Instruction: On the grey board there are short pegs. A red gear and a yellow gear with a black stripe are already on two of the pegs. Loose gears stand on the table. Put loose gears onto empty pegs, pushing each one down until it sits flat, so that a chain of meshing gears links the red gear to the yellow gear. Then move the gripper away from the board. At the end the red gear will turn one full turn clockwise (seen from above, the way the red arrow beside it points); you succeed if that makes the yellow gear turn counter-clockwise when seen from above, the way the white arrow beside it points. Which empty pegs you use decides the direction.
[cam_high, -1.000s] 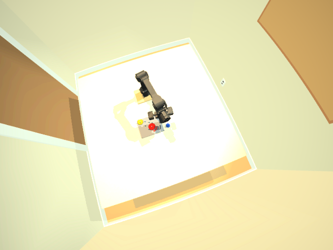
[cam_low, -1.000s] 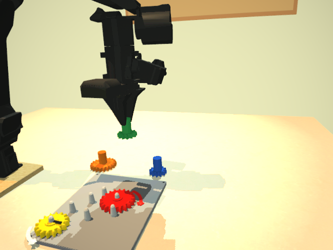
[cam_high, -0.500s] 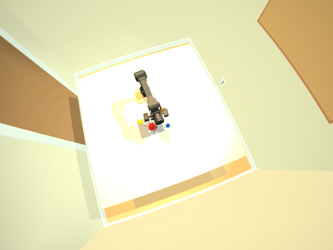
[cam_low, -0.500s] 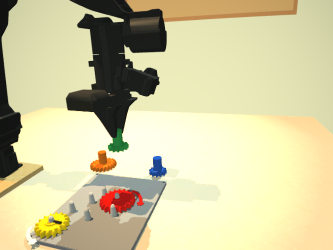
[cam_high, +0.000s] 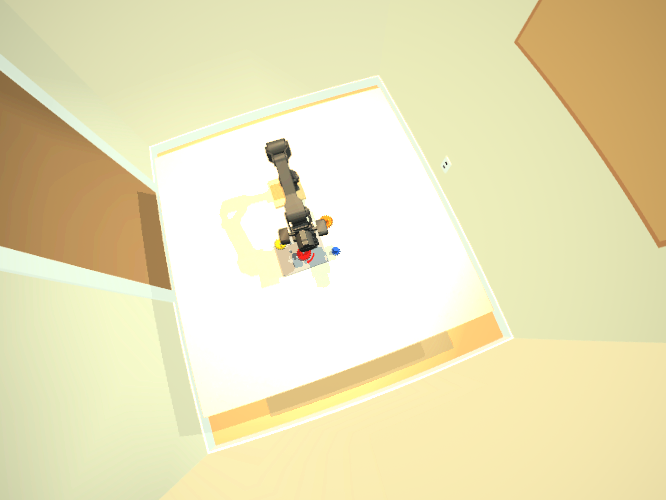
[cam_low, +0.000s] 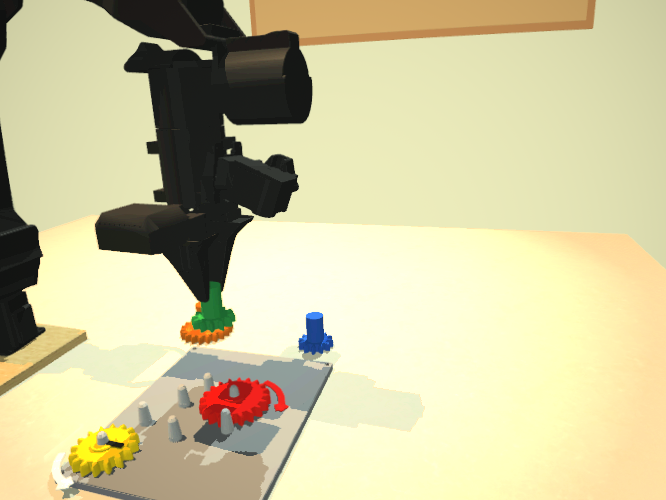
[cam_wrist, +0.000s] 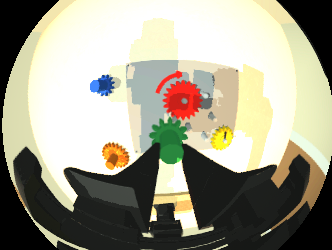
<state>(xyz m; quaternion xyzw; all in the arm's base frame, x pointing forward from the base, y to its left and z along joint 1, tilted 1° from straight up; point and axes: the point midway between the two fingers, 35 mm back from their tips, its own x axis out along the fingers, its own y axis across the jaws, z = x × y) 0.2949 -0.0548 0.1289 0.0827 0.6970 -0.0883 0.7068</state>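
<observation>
The red gear is 30 mm ahead of my gripper tip, 30 mm to the right of it and 90 mm below it. Also, from my gripper tip: yellow gear: 60 mm behind, 110 mm to the right, 90 mm below; green gear: 10 mm below; red arrow: 60 mm ahead, 10 mm to the right, 100 mm below.
</observation>
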